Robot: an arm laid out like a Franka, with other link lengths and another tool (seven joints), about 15 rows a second.
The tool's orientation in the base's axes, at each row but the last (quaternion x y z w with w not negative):
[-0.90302, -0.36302, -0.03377, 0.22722]
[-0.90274, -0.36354, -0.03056, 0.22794]
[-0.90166, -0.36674, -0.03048, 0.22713]
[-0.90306, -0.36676, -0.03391, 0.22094]
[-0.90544, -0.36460, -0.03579, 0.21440]
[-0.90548, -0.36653, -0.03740, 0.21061]
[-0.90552, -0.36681, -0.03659, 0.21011]
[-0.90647, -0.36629, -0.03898, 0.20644]
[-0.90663, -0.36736, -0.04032, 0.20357]
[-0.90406, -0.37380, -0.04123, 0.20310]
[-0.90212, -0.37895, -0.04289, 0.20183]
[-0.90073, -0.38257, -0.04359, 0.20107]
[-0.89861, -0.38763, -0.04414, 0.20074]
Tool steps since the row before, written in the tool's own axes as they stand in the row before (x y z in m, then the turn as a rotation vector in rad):
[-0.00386, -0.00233, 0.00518, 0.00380, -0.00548, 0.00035]
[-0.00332, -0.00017, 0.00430, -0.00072, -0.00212, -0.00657]
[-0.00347, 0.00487, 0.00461, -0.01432, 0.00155, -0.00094]
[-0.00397, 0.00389, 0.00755, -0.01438, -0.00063, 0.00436]
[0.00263, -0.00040, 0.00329, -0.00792, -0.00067, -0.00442]
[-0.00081, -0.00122, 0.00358, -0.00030, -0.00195, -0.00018]
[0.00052, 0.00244, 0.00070, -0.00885, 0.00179, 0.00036]
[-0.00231, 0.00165, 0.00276, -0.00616, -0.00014, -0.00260]
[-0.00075, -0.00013, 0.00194, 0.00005, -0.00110, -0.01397]
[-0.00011, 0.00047, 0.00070, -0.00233, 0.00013, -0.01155]
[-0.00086, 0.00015, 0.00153, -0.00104, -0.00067, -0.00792]
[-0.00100, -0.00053, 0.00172, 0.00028, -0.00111, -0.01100]
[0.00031, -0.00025, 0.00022, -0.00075, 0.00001, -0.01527]
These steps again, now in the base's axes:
[-0.00494, 0.00126, -0.00461, -0.00092, 0.00606, 0.00266]
[-0.00303, -0.00016, -0.00451, -0.00122, -0.00197, 0.00654]
[0.00024, -0.00331, -0.00678, -0.00929, -0.01065, -0.00293]
[-0.00102, -0.00183, -0.00914, -0.01134, -0.00706, -0.00690]
[0.00135, 0.00332, -0.00225, -0.00584, -0.00651, 0.00249]
[-0.00173, 0.00172, -0.00300, -0.00153, 0.00099, 0.00079]
[0.00198, -0.00095, -0.00138, -0.00526, -0.00675, -0.00291]
[-0.00078, -0.00145, -0.00360, -0.00437, -0.00495, 0.00105]
[-0.00078, 0.00037, -0.00190, 0.00035, -0.00483, 0.01315]
[0.00019, -0.00009, -0.00082, -0.00069, -0.00622, 0.00999]
[-0.00062, -0.00006, -0.00165, -0.00061, -0.00341, 0.00723]
[-0.00121, 0.00034, -0.00163, 0.00024, -0.00347, 0.01050]
[0.00002, 0.00045, -0.00005, 0.00065, -0.00655, 0.01380]

